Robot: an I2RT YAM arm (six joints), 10 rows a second.
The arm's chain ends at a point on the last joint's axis. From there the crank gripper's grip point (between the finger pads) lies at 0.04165 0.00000 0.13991 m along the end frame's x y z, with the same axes.
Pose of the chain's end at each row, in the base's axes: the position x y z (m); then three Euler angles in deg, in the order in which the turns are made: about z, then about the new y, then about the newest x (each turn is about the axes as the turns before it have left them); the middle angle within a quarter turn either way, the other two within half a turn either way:
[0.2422, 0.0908, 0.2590, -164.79, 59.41, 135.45]
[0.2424, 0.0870, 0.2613, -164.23, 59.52, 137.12]
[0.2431, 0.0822, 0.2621, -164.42, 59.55, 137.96]
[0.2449, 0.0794, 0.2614, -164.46, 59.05, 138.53]
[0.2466, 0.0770, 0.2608, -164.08, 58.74, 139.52]
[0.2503, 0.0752, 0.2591, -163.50, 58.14, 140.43]
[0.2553, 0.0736, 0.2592, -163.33, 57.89, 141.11]
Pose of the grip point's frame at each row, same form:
[0.2788, 0.2025, 0.1724, -164.79, 59.41, 135.45]
[0.2812, 0.1969, 0.1734, -164.23, 59.52, 137.12]
[0.2839, 0.1908, 0.1735, -164.42, 59.55, 137.96]
[0.2861, 0.1870, 0.1718, -164.46, 59.05, 138.53]
[0.2884, 0.1834, 0.1700, -164.08, 58.74, 139.52]
[0.2917, 0.1804, 0.1668, -163.50, 58.14, 140.43]
[0.2973, 0.1779, 0.1660, -163.33, 57.89, 141.11]

